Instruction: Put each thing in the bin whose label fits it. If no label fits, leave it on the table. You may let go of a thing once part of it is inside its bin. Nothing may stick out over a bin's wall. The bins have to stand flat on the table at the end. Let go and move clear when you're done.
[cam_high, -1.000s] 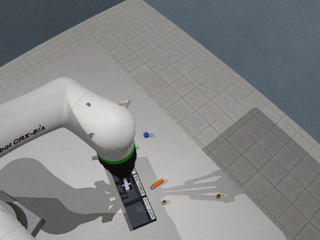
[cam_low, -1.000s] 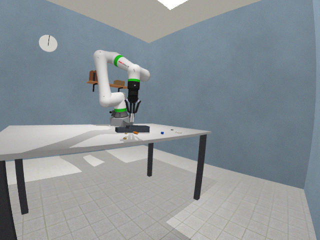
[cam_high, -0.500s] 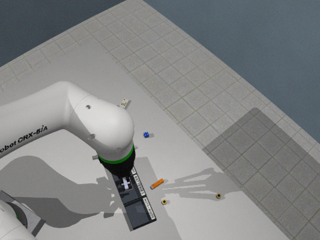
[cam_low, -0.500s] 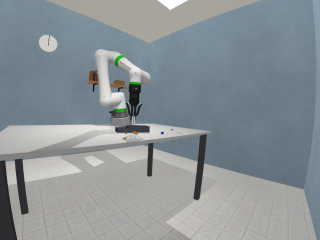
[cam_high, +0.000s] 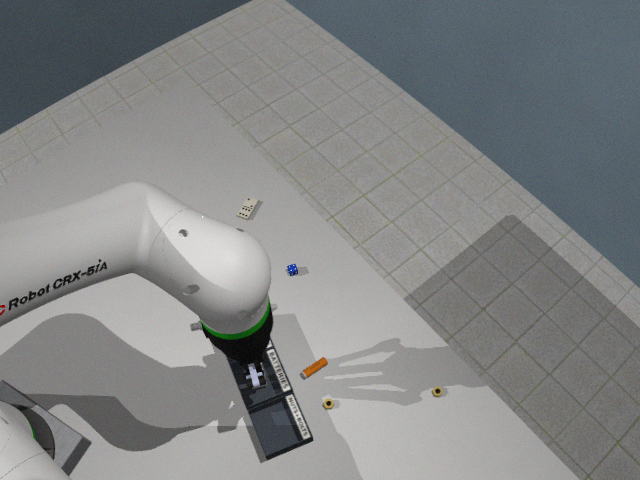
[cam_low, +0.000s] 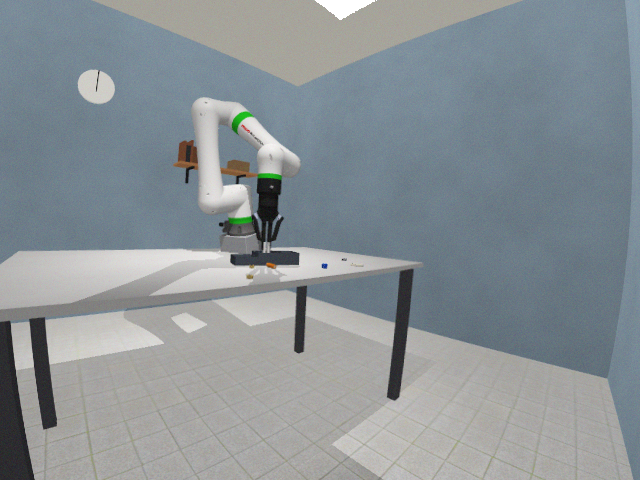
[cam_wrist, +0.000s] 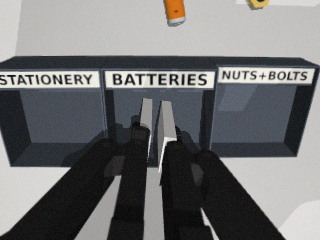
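Right now my hand is 3 cm above the dark three-part bin and 1 cm to the left of it. From my hand the other things lie so: orange battery (9 cm ahead, 5 cm to the right, 4 cm below); then cream domino (29 cm to the left, 23 cm ahead, 5 cm below); then blue die (20 cm ahead, 12 cm to the left, 4 cm below).
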